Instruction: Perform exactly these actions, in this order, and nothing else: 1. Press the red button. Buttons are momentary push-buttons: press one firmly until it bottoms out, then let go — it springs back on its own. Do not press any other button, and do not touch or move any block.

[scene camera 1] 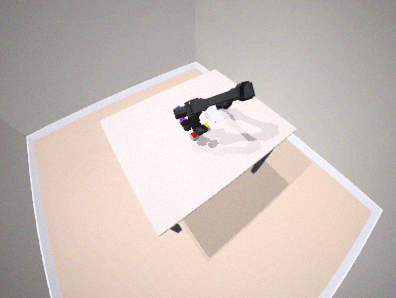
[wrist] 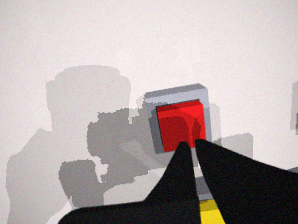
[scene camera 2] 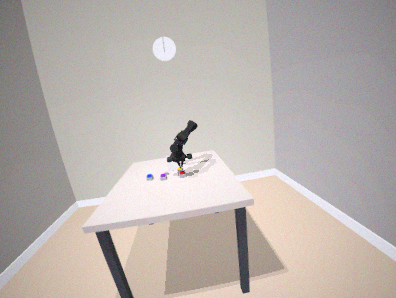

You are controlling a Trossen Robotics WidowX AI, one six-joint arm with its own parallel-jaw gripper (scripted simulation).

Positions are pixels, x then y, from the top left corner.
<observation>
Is my gripper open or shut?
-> Shut.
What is my gripper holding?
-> Nothing.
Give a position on a red button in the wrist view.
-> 181, 122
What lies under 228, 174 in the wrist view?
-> My gripper.
</observation>
